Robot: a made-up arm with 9 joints. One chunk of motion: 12 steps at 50 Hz.
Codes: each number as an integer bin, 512 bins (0 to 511) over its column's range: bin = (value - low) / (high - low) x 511, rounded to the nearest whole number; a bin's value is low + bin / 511 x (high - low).
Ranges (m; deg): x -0.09..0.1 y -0.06..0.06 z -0.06..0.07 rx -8..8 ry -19..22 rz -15..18
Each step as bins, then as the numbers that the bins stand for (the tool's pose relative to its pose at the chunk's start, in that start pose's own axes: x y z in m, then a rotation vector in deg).
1 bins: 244 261 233 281 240 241
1 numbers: 0.0007 0.0013 -0.0007 0.80 0.26 0.56
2 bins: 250 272 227 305 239 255
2 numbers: 0.0030 0.0039 -0.0023 1.55 0.18 1.47
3 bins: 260 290 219 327 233 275
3 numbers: 0.0067 0.0081 -0.0043 2.24 -0.31 2.76
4 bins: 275 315 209 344 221 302
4 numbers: 0.0123 0.0140 -0.0068 2.77 -1.27 4.50
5 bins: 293 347 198 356 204 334
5 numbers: 0.0189 0.0215 -0.0096 3.15 -2.63 6.57
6 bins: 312 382 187 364 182 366
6 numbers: 0.0260 0.0297 -0.0124 3.40 -4.40 8.64
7 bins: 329 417 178 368 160 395
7 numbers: 0.0323 0.0379 -0.0147 3.52 -6.16 10.51
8 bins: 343 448 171 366 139 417
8 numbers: 0.0375 0.0452 -0.0165 3.46 -7.85 11.93
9 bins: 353 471 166 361 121 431
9 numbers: 0.0413 0.0506 -0.0178 3.30 -9.29 12.83
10 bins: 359 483 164 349 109 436
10 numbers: 0.0435 0.0534 -0.0183 2.93 -10.25 13.16
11 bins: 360 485 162 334 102 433
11 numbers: 0.0439 0.0539 -0.0188 2.46 -10.82 12.96
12 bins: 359 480 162 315 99 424
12 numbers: 0.0435 0.0527 -0.0188 1.86 -11.06 12.38
